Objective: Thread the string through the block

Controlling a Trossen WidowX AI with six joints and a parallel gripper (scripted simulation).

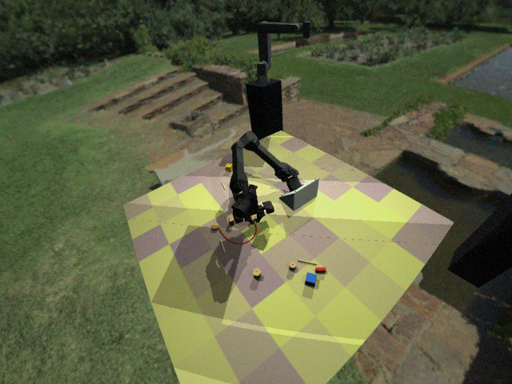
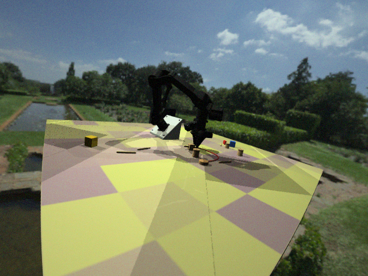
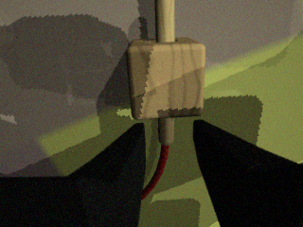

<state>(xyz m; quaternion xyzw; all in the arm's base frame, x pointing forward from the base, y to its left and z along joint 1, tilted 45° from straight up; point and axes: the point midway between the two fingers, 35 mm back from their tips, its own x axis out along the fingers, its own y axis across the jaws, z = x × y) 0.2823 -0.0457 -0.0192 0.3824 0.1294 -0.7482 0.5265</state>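
Now: gripper tip 20 mm to the left of the wooden block and 10 mm past it. Also, from my gripper tip: round wooden button: 150 mm ahead, 140 mm to the right, 10 mm below; then blue cube: 370 mm to the left, 40 mm ahead; then wooden cylinder: 100 mm to the right, 80 mm ahead.
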